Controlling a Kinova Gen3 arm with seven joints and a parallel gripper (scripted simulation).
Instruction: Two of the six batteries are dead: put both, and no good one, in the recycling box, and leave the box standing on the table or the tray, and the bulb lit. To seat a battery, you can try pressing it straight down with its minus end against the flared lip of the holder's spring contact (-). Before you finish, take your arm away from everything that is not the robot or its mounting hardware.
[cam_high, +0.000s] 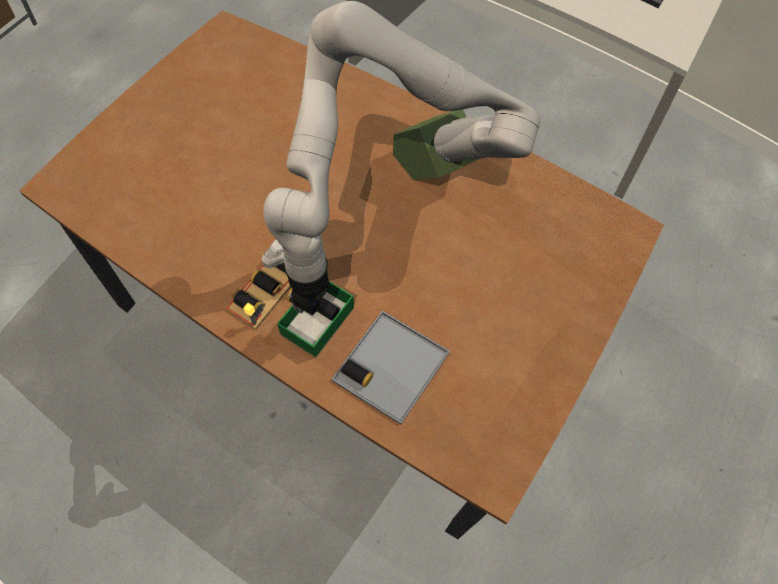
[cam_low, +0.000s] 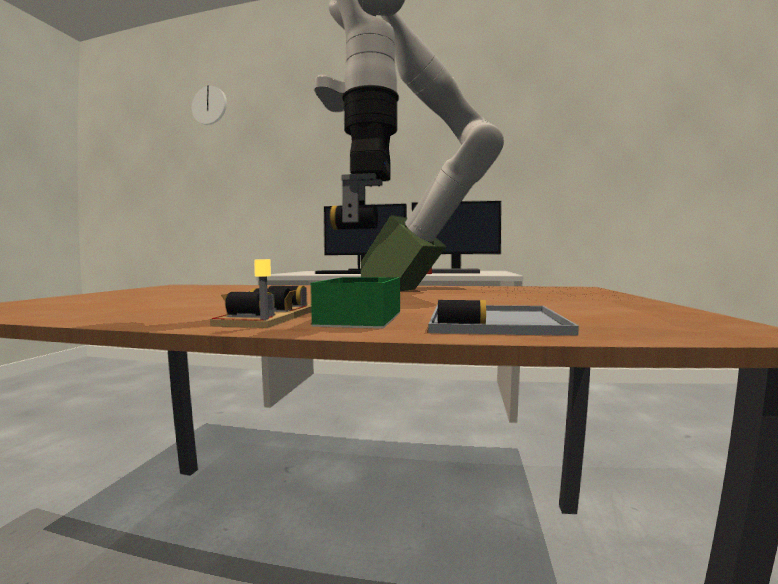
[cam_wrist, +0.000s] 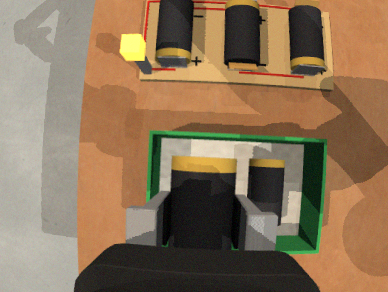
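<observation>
My hand is 14 cm above the green recycling box and 3 cm past it. The rest, counted from my hand: grey tray 20 cm to the left, 15 cm below, 4 cm behind.
</observation>
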